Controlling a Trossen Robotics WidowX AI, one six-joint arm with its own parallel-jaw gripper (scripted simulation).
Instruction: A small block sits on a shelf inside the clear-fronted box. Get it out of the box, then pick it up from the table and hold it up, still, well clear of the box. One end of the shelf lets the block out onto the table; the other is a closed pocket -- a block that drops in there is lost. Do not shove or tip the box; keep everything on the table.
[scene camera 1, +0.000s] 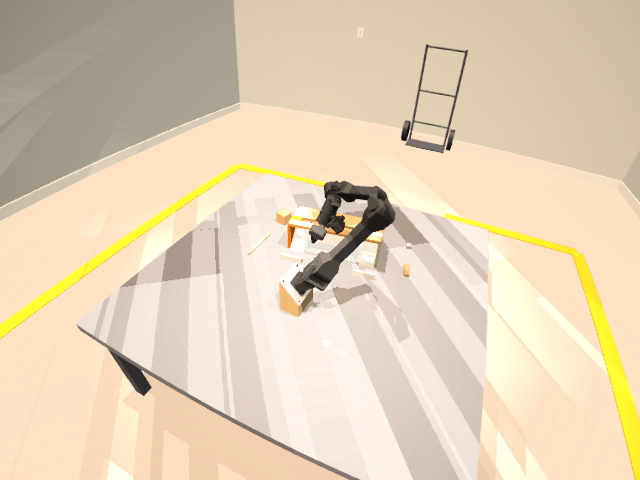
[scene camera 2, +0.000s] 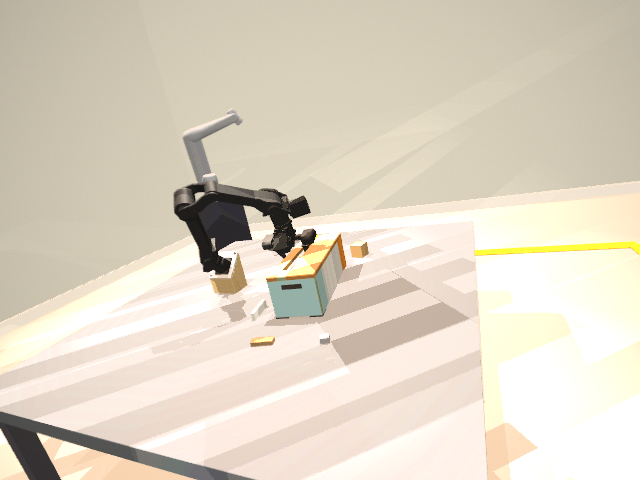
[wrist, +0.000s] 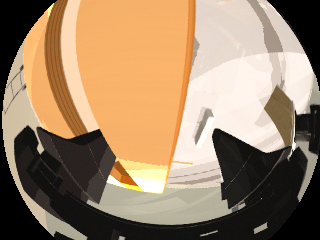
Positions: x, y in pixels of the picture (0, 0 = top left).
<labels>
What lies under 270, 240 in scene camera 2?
The gripper.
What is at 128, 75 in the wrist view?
A box.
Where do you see a box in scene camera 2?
At 302, 284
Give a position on a box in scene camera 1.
At 303, 218
</labels>
